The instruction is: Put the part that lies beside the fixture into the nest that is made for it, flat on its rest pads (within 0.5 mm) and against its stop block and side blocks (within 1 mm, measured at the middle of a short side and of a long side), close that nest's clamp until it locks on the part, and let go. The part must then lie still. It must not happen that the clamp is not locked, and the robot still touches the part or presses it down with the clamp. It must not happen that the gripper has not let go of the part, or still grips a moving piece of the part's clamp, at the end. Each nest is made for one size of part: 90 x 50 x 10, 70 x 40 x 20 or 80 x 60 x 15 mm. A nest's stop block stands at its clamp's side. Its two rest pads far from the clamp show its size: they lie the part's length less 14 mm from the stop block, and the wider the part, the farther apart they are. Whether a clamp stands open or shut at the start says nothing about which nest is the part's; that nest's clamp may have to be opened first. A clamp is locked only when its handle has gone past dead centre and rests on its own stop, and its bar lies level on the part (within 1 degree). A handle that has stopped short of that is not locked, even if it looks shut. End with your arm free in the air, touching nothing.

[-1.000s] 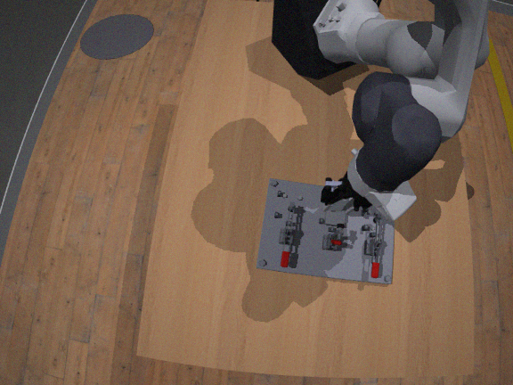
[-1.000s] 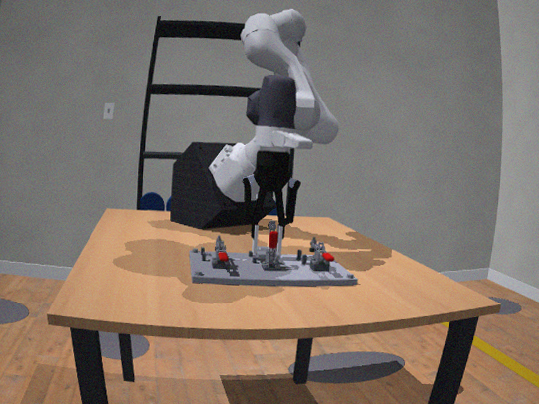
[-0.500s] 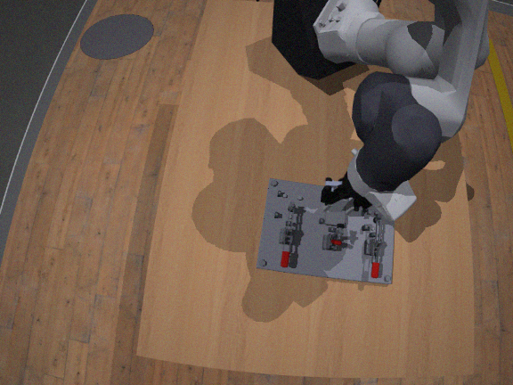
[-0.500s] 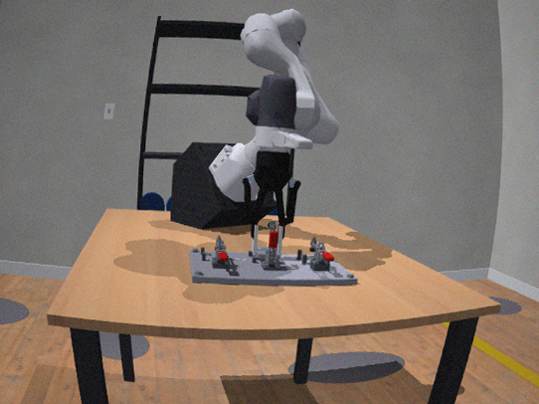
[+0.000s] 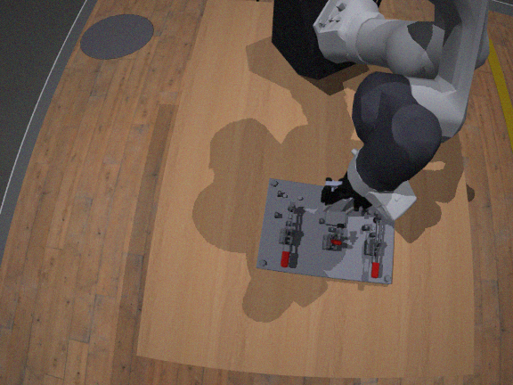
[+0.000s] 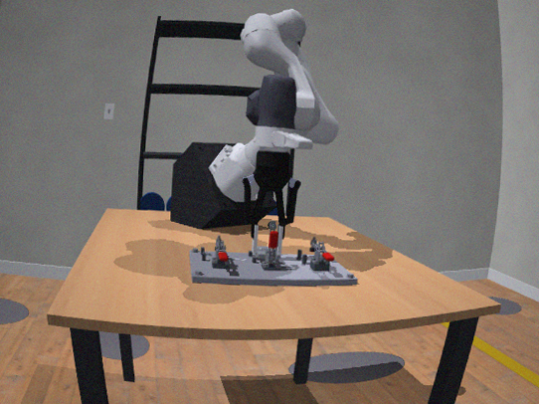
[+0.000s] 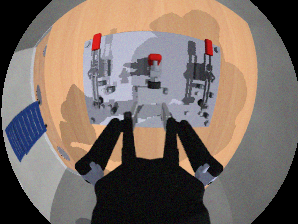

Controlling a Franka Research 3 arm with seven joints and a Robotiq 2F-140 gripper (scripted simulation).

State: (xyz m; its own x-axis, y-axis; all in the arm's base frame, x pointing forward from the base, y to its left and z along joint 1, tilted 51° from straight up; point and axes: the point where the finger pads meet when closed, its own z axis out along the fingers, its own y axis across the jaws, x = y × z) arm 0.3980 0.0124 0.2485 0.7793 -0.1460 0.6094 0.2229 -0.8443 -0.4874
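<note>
The grey part is 3 cm below my hand. From my hand the other things lie so: grey fixture plate 6 cm ahead, 1 cm to the left, 5 cm below.
</note>
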